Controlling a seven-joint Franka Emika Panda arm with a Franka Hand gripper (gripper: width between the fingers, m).
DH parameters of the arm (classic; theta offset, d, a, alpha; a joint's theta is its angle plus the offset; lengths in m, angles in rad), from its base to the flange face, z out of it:
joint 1: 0 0.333 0 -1.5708
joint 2: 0 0 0 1.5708
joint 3: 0 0.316 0.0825 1.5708
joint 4: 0 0 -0.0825 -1.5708
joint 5: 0 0.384 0 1.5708
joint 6: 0 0 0.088 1.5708
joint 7: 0 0.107 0 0
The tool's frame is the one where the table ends.
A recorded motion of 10 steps. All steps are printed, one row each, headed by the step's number.
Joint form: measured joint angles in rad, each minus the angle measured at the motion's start. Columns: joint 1, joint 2, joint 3, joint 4, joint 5, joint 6, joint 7.
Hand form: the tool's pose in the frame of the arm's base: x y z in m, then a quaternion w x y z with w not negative. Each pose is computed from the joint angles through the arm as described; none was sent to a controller.
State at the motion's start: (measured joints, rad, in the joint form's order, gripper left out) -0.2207 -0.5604 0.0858 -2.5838 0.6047 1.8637 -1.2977
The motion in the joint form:
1: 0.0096 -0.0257 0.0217 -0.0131 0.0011 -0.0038 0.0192
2: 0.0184 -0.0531 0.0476 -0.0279 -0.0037 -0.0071 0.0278
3: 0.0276 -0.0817 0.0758 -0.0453 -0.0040 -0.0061 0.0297
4: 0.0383 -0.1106 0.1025 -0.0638 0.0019 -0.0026 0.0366
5: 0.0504 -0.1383 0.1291 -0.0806 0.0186 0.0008 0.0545
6: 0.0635 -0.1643 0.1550 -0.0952 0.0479 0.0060 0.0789
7: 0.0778 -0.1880 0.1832 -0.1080 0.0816 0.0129 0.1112
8: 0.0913 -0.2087 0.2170 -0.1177 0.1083 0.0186 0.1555
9: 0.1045 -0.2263 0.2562 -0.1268 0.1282 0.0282 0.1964
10: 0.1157 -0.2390 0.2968 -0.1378 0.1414 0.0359 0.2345
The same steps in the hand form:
1: 0.3571 0.0075 0.4427 0.23645 -0.86288 -0.43352 -0.10761
2: 0.3507 0.0202 0.4437 0.22804 -0.85979 -0.44570 -0.10057
3: 0.3439 0.0332 0.4438 0.21869 -0.85533 -0.45980 -0.09578
4: 0.3368 0.0458 0.4434 0.21093 -0.85212 -0.46985 -0.09299
5: 0.3300 0.0591 0.4434 0.20720 -0.85118 -0.47336 -0.09220
6: 0.3239 0.0727 0.4441 0.20774 -0.85175 -0.47149 -0.09518
7: 0.3179 0.0872 0.4445 0.20961 -0.85382 -0.46631 -0.09803
8: 0.3118 0.1026 0.4443 0.20870 -0.85823 -0.45901 -0.09585
9: 0.3056 0.1182 0.4425 0.20310 -0.86200 -0.45534 -0.09150
10: 0.2990 0.1324 0.4374 0.19601 -0.86590 -0.45277 -0.08246

